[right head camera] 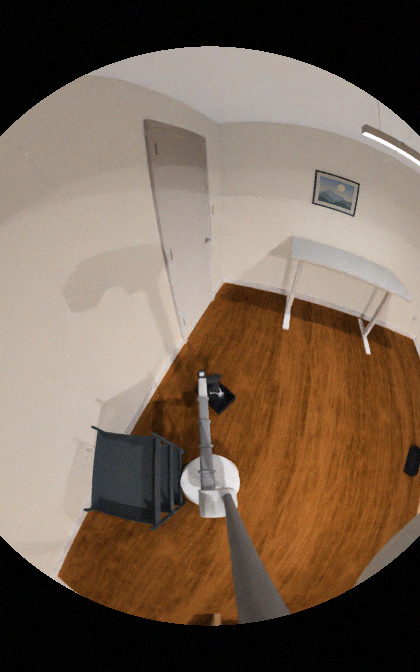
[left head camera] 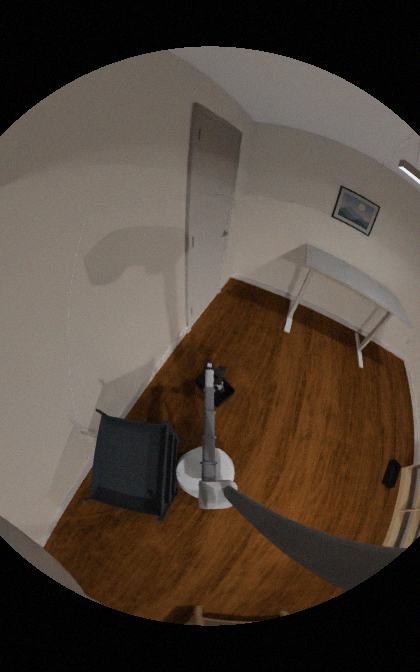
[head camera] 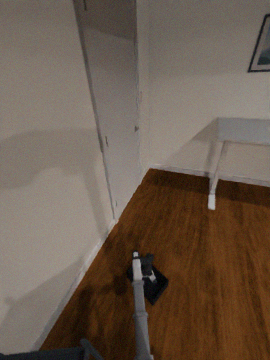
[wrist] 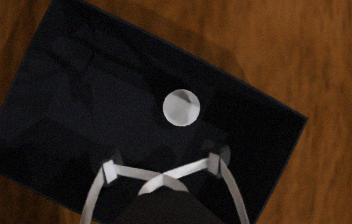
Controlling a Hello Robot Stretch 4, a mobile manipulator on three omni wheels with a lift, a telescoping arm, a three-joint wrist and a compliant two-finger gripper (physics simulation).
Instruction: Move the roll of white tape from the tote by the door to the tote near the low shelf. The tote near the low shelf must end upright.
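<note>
The roll of white tape (wrist: 181, 107) lies inside the black tote by the door (head camera: 158, 292) (left head camera: 223, 396) (right head camera: 223, 403) (wrist: 115, 100), showing as a pale disc right of the tote's middle in the wrist view. My gripper (head camera: 150, 275) (left head camera: 218, 385) (right head camera: 216, 392) (wrist: 161, 155) is open and empty above this tote. In the wrist view its fingertips are apart, below the tape and on either side of it, not touching it. In the head views the arm and gripper partly cover the tote. The tote near the low shelf (left head camera: 391, 474) (right head camera: 412, 461) is black and stands at the right.
A light wooden low shelf (left head camera: 397, 510) is at the right edge. A dark grey piece of furniture (left head camera: 130, 465) (right head camera: 122, 470) stands left of my base, by the wall. A white table (head camera: 245, 131) (left head camera: 350, 280) (right head camera: 345, 262) stands beyond the door (head camera: 117, 125) (left head camera: 212, 215) (right head camera: 185, 225) corner.
</note>
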